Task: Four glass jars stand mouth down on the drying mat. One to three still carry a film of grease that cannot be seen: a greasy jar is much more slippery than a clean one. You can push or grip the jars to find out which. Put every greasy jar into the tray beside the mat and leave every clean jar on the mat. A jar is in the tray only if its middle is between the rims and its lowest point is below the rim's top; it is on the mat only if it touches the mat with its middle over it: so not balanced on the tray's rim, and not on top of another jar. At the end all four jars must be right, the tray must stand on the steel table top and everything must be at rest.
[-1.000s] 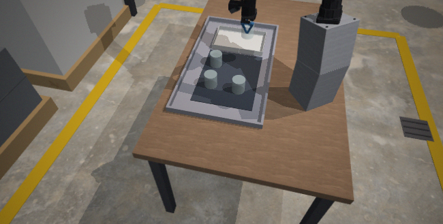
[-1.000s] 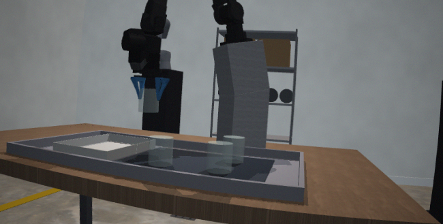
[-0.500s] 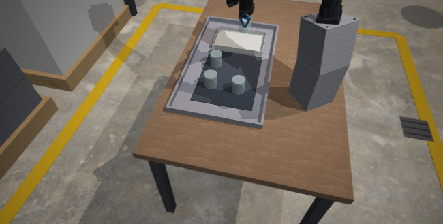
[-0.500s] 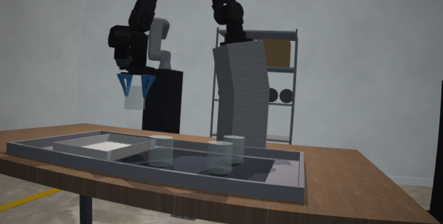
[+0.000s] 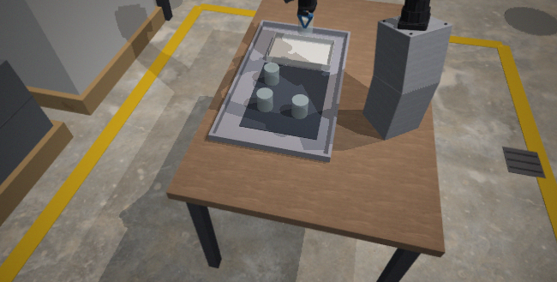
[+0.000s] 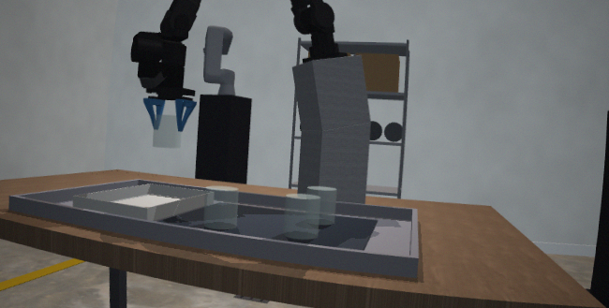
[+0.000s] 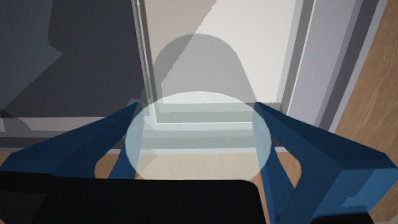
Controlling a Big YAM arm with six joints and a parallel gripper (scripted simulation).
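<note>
Right now my hand is 18 cm above the white-floored tray, 3 cm to the left of it and 2 cm short of it. Also, from my hand: steel table top 19 cm below, 18 cm to the left; dark drying mat 28 cm to the left, 19 cm below, 3 cm behind.
</note>
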